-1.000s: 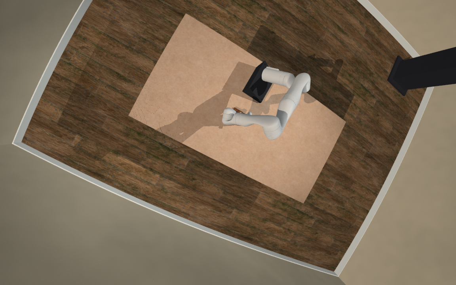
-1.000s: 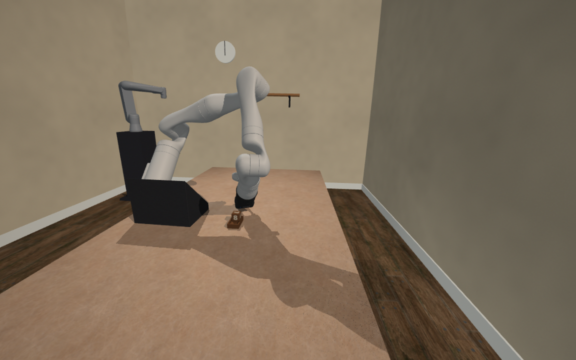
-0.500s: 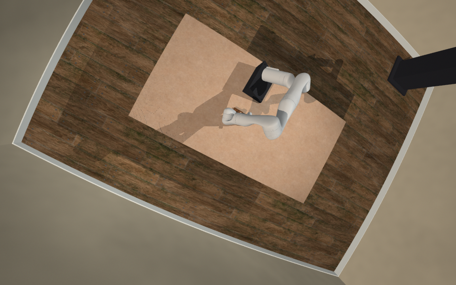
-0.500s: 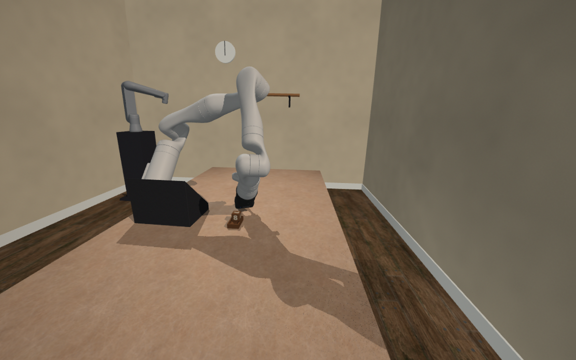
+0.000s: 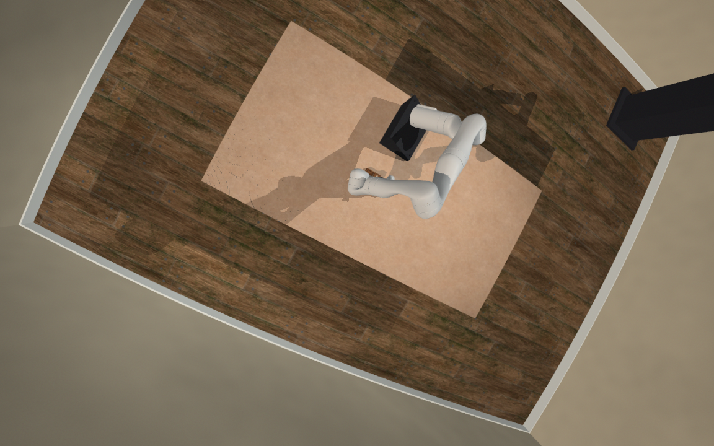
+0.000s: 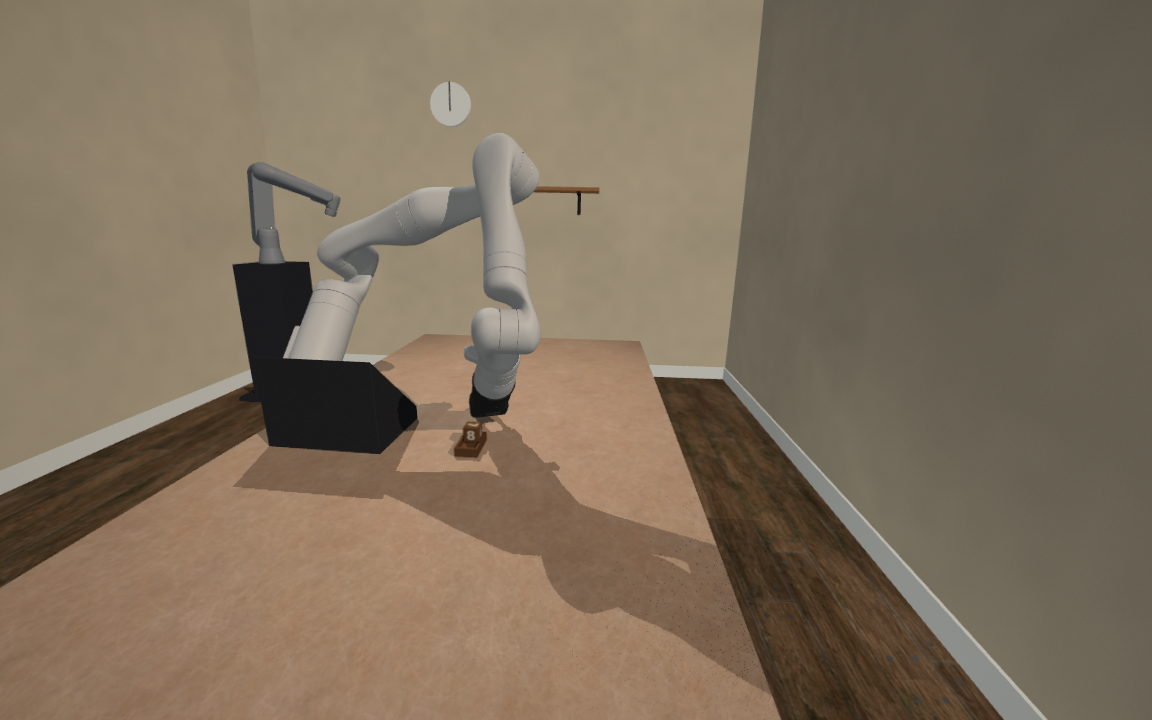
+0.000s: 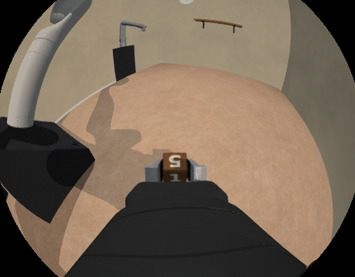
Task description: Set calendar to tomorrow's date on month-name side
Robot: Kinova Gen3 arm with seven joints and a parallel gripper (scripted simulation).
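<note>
The brown cube lies 10 mm to the left of my hand and 10 mm below it. The rest, counted from my hand: dark wooden tray 150 mm to the right, 20 mm below, 10 mm ahead.
</note>
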